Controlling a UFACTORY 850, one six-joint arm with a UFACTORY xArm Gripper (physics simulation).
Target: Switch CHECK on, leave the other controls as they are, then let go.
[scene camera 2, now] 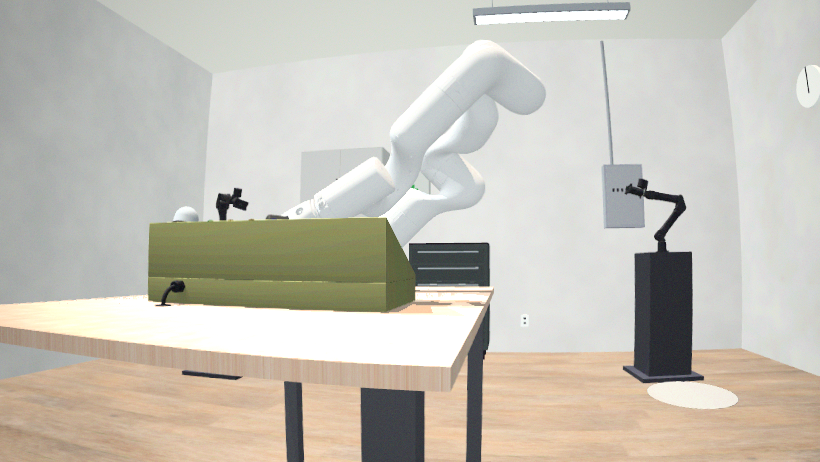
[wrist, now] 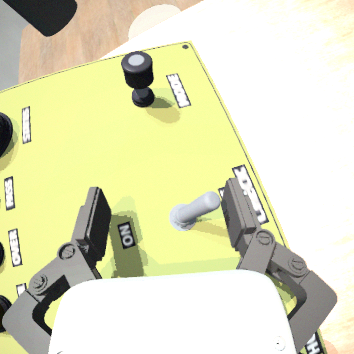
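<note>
The CHECK switch is a grey toggle lever (wrist: 200, 207) on the yellow-green console (wrist: 150, 150) (scene camera 2: 266, 252). In the wrist view it leans right, toward the CHECK label (wrist: 251, 194) and away from the ON label (wrist: 126, 235). The OFF label is almost wholly hidden behind the right finger. My gripper (wrist: 164, 194) is open and empty, with its fingers on either side of the lever. The right finger is close to the lever's tip; whether they touch I cannot tell. The left finger is well apart, left of the ON label. In the scene view the fingers are mostly hidden behind the console.
A black MODE knob (wrist: 137, 72) stands at the console's upper right in the wrist view. Dark round controls show at the left edge by several labels. A white dome (scene camera 2: 185, 214) tops the console in the scene view. The console stands on a wooden table (scene camera 2: 258, 338).
</note>
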